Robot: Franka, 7 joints.
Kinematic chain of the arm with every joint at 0, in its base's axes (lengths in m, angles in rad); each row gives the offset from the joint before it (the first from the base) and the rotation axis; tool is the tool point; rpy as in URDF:
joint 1: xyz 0 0 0.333 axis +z
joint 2: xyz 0 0 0 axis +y
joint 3: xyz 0 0 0.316 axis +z
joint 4: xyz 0.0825 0 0 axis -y
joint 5: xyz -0.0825 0 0.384 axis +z
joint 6: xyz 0 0 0 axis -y
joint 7: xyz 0.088 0 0 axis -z
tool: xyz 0 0 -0.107 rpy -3.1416 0 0
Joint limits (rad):
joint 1: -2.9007..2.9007
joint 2: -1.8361..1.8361
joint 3: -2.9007..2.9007
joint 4: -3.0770..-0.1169
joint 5: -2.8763..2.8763
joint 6: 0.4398..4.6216
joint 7: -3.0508..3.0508
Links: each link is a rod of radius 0.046 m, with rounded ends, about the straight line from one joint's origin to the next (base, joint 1, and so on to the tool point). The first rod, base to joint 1, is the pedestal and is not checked.
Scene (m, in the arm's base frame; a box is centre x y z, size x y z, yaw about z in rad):
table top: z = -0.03
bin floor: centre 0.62 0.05 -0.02 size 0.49 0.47 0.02 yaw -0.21
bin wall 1: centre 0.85 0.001 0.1 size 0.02 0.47 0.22 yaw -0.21
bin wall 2: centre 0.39 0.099 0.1 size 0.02 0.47 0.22 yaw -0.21
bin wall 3: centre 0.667 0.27 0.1 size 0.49 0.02 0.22 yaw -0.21
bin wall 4: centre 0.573 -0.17 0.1 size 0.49 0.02 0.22 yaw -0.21
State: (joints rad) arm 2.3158 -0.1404 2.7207 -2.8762 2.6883 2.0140 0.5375
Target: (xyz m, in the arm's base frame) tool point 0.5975 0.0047 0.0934
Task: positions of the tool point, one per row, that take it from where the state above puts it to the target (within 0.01 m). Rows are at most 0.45 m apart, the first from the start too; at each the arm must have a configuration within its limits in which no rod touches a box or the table.
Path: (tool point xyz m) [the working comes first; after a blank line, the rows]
Joints at the target: -0.1506 0.7454 0.1330 -2.0044 2.8763 2.0458 0.5375
Straight joint move there: touches bin wall 2, bin wall 3.

1: -0.0745 -0.4157 0.1944
2: -0.3277 -0.3892 0.2692
3: -0.5351 -0.2133 0.3765
4: -0.6095 0.0491 0.5137
5: -0.5273 0.2928 0.6710
6: -0.3405 0.4240 0.8322
7: 0.0422 0.5668 0.7709
8: 0.4006 0.5058 0.5906
9: 0.6074 0.2830 0.3420
10: 0.5975 0.0047 0.0934

